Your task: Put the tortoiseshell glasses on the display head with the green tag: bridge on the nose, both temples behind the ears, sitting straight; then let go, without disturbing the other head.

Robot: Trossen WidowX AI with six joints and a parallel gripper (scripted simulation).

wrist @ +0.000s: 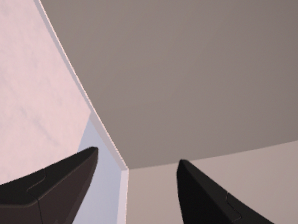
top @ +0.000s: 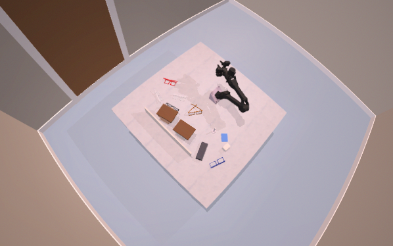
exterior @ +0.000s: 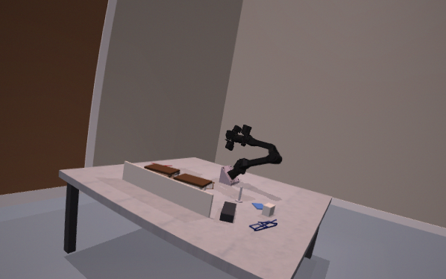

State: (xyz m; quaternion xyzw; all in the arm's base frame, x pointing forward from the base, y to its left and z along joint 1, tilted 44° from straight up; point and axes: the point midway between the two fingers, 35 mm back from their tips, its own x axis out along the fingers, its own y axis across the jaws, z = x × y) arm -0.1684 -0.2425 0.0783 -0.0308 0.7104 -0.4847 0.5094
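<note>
My gripper tip is now 47 cm short of the round base, 33 cm to the right of it and 27 cm above it. From my gripper tip the other things lie so: white cube 53 cm ahead, 51 cm to the left, 27 cm below; long white board 76 cm ahead, 1 cm to the left, 24 cm below; blue card 46 cm ahead, 45 cm to the left, 29 cm below.
</note>
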